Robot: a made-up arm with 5 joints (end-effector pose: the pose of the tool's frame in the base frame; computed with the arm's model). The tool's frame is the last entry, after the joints. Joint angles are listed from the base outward.
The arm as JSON. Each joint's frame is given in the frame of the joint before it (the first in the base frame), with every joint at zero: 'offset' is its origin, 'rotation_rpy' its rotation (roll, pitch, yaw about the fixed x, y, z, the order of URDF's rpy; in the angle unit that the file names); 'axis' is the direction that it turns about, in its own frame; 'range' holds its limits. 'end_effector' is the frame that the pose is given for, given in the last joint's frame.
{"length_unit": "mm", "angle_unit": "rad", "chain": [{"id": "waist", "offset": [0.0, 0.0, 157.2], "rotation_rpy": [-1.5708, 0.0, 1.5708], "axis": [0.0, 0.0, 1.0], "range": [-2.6, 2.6]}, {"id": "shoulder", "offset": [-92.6, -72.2, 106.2], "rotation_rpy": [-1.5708, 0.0, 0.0], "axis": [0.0, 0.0, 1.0], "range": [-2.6, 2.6]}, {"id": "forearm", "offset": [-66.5, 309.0, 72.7], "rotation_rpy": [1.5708, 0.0, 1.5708], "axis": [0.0, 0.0, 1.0], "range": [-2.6, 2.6]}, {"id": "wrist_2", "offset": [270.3, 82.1, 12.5], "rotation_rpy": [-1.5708, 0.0, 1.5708], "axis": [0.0, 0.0, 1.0], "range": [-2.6, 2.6]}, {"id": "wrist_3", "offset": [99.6, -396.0, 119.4], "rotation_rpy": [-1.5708, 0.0, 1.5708], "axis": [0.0, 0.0, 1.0], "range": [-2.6, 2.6]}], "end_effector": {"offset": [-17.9, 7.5, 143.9], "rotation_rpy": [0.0, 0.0, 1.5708]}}
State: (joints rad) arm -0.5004 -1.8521 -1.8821 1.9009 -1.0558
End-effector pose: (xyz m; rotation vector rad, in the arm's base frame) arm -0.1669 0.4024 0.7265 1.3326 -0.9811 -1.4583
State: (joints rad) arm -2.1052 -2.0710 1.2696 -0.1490 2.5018
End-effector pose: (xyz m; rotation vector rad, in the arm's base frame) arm -0.5641 0.0675 0.2847 0.8507 0.6859 -2.0322
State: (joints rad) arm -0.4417 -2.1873 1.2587 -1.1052 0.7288
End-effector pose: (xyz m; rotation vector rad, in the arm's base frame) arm -0.5554 0.3635 0.2809 0.1717 1.2729 1.9851
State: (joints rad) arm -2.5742 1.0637 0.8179 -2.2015 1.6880
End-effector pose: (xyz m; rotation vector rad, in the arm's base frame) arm -0.1211 0.5952 -0.2821 -1.6328 0.0381 2.2477
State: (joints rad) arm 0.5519 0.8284 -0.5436 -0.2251 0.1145
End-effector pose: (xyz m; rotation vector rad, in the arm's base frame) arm 0.4251 -0.0772 0.3530 -0.5677 -0.7526 -0.4534
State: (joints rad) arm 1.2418 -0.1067 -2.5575 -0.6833 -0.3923
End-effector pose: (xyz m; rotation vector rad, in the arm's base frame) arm -0.0763 -0.0333 -0.0102 0.1850 -1.3154 1.7930
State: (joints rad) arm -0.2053 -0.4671 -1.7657 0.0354 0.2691
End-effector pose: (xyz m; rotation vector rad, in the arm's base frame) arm 0.0259 0.3395 0.3915 0.2937 -1.8358 0.3162
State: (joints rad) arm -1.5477 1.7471 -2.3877 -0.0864 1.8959
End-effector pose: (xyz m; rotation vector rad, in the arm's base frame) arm 0.1888 -0.1006 -0.2047 -0.8140 0.2215 0.4119
